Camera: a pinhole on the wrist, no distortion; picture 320 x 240 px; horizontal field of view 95.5 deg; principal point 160.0 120.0 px. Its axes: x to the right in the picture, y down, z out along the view. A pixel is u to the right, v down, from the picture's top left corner.
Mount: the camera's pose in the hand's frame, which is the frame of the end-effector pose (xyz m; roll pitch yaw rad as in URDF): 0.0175 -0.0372 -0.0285 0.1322 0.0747 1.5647
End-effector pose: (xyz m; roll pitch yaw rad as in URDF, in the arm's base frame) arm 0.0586 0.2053 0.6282 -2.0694 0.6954 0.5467
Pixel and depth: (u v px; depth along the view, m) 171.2 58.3 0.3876
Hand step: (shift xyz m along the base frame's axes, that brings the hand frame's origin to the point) -0.0897 0.2753 -0.2825
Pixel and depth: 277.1 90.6 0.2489
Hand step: -0.1160 0.0300 -0.2585
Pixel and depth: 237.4 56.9 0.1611
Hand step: -0.0251 0.0700 -0.1517
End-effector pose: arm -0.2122 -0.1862 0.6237 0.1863 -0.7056 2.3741
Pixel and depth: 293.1 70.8 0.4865
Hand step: -0.1646 -0.3399 0.5201
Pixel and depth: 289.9 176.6 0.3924
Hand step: 0.0465 -0.4232 0.2609
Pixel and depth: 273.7 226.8 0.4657
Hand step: 0.1875 -0.5644 0.2207
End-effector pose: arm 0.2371 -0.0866 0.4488 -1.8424 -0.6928 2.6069
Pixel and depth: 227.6 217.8 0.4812
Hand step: -0.2330 -0.3211 -0.4177
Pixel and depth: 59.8 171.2 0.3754
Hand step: -0.0944 -0.4516 0.0768
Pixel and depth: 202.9 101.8 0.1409
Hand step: -0.1085 -0.0492 0.0021
